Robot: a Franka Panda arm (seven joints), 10 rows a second.
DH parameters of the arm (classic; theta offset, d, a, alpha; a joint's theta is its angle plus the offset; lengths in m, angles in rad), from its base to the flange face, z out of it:
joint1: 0 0.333 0 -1.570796
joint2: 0 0 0 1.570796
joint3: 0 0.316 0.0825 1.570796
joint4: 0 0 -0.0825 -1.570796
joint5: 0 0.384 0 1.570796
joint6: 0 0 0.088 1.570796
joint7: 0 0.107 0 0
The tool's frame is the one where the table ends.
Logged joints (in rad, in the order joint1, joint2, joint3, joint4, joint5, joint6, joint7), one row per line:
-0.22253, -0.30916, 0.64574, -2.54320, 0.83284, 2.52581, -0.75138
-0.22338, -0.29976, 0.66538, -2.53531, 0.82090, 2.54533, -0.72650
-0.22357, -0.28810, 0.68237, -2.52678, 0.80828, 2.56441, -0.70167
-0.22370, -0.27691, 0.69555, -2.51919, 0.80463, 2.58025, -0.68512
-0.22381, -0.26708, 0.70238, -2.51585, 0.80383, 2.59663, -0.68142
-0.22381, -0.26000, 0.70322, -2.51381, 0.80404, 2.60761, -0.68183
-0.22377, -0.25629, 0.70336, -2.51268, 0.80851, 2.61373, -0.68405
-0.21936, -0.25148, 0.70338, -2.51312, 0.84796, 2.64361, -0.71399
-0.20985, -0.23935, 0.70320, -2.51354, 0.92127, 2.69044, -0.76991
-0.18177, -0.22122, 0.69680, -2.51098, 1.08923, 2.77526, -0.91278
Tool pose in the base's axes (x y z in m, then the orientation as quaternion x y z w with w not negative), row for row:
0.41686, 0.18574, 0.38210, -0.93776, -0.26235, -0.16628, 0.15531
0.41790, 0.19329, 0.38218, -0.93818, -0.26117, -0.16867, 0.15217
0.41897, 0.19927, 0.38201, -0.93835, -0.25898, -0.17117, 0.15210
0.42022, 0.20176, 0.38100, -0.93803, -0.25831, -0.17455, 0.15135
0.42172, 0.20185, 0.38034, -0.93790, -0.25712, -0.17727, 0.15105
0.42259, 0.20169, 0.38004, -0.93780, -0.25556, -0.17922, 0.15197
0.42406, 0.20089, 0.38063, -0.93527, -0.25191, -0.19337, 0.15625
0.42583, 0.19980, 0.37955, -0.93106, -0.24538, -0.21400, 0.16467
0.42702, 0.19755, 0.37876, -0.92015, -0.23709, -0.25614, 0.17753
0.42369, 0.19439, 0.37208, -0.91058, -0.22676, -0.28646, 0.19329
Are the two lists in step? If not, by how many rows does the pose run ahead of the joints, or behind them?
The pose runs 1 row ahead of the joints: the pose in row i belongs to the joints in row i + 1.
